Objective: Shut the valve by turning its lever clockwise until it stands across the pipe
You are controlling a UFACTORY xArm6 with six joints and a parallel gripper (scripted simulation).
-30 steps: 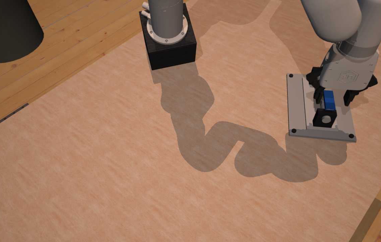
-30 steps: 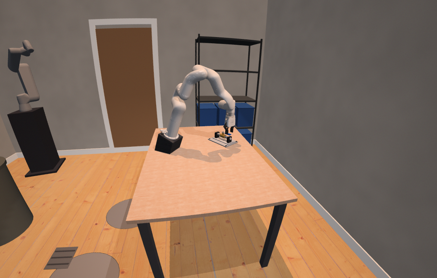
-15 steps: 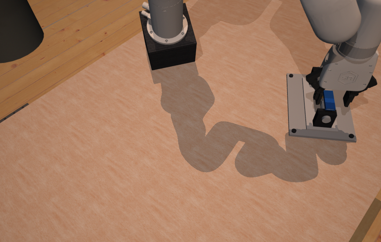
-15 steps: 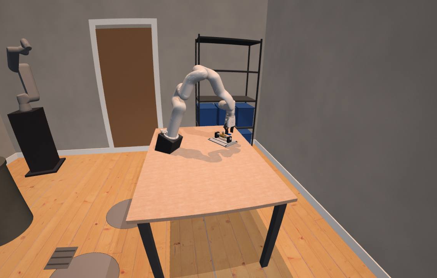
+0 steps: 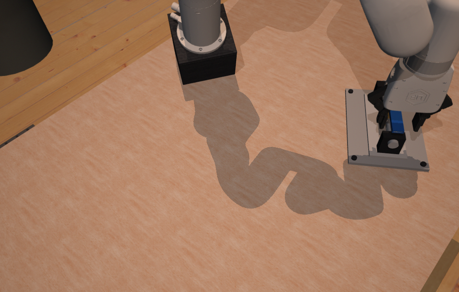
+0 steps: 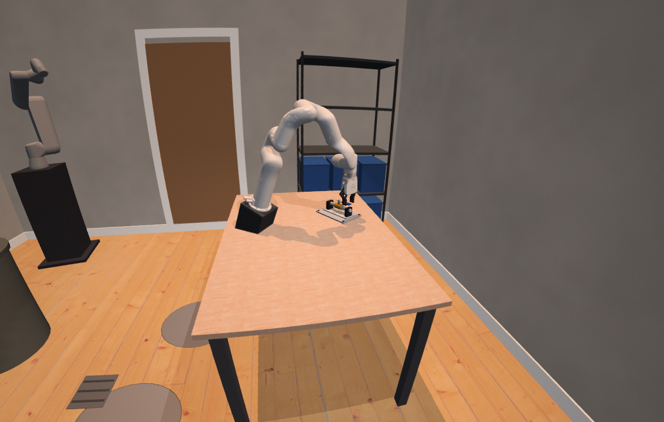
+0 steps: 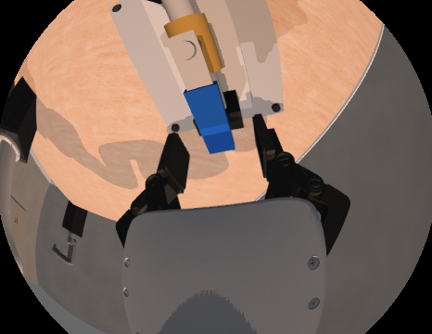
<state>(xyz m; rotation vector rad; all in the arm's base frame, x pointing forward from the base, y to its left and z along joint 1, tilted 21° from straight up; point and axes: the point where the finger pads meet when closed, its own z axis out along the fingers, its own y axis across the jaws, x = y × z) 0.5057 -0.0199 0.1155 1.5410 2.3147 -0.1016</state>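
Right now my hand is 20 mm past the valve lever, 40 mm to the right of it and 20 mm above it.
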